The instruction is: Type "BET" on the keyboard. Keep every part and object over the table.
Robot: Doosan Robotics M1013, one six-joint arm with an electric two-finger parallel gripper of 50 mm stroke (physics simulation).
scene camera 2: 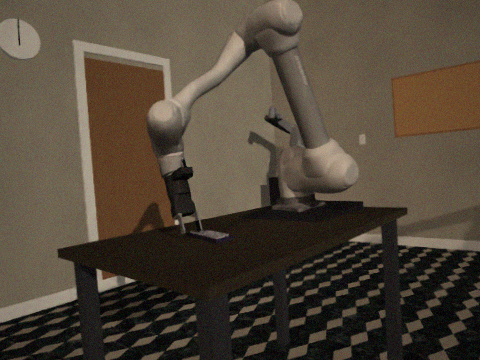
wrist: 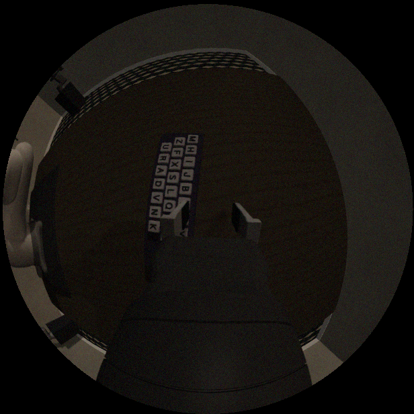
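Pixels of known places: gripper, fingertip midpoint: (scene camera 2: 192,232); arm's base, link origin: (scene camera 2: 298,206).
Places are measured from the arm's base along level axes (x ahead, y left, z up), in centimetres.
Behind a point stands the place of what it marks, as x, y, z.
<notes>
The keyboard (scene camera 2: 214,236) @[61.1, 21.8, -0.7] (wrist: 173,176) lies flat on the table, dark purple with rows of pale lettered keys, its letters turned sideways in the wrist view. The B key (wrist: 185,188) shows in the right-hand column, just above the left finger in that view. Keys beside O and below B are partly covered by this finger; I cannot make out E or T. My gripper (scene camera 2: 192,231) @[63.4, 12.7, 0.1] (wrist: 210,210) is open with nothing between its fingers. It points down, low over the table at one end of the keyboard; the left finger overlaps the keys in the wrist view. Contact cannot be told.
The dark brown table (scene camera 2: 125,252) @[85.0, 10.8, -2.5] (wrist: 275,150) carries the robot base (scene camera 2: 298,204) @[5.9, 5.7, 1.9] on a dark plate at its far end. A grey arm-like shape (scene camera 2: 280,122) shows behind the robot. The table's edges show towards the checkered floor (scene camera 2: 330,300).
</notes>
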